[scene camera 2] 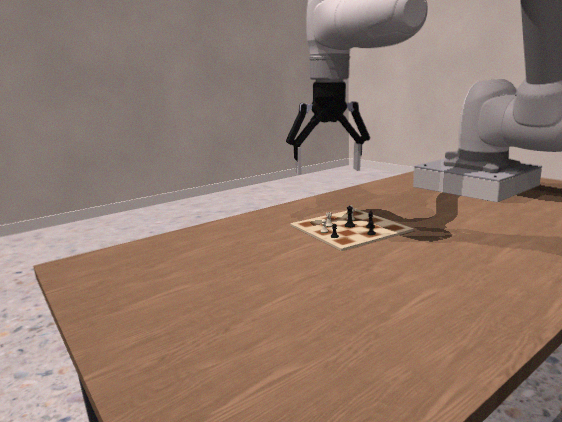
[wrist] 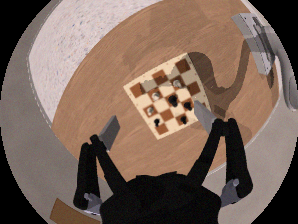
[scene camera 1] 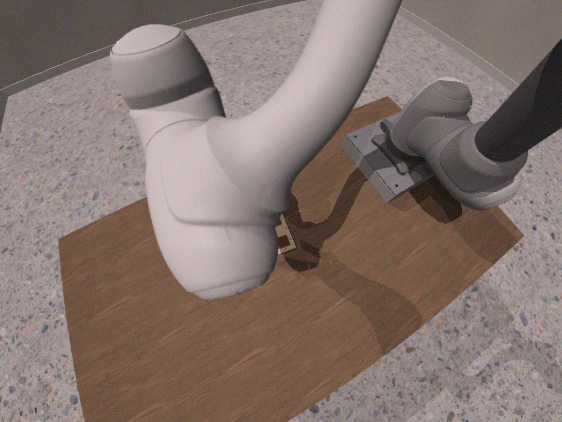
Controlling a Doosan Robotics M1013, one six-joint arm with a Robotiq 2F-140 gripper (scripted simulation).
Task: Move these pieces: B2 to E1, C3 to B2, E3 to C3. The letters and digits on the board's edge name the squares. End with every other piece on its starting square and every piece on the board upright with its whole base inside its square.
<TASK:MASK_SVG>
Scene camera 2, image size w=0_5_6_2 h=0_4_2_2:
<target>my gripper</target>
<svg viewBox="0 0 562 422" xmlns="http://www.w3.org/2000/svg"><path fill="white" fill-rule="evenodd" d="M314 82L313 102L311 105L300 103L299 113L286 139L288 144L294 146L296 173L301 175L300 145L320 121L323 123L339 121L355 140L353 169L360 171L362 144L364 144L364 141L369 141L370 136L359 113L358 102L345 102L345 82ZM311 109L314 113L313 117L295 139L306 113ZM347 108L353 116L361 137L343 115Z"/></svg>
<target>small chessboard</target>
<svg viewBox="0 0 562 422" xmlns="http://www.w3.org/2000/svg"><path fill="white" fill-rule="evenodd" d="M414 231L414 228L373 215L375 235L368 235L367 232L370 228L366 228L366 225L369 222L369 214L355 209L353 216L355 220L352 221L355 227L351 228L345 227L348 218L347 211L332 214L331 222L337 225L336 232L339 235L338 238L331 238L333 233L332 226L326 227L327 233L320 232L323 226L322 220L325 219L327 222L326 216L290 223L290 226L340 251Z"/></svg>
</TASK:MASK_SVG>
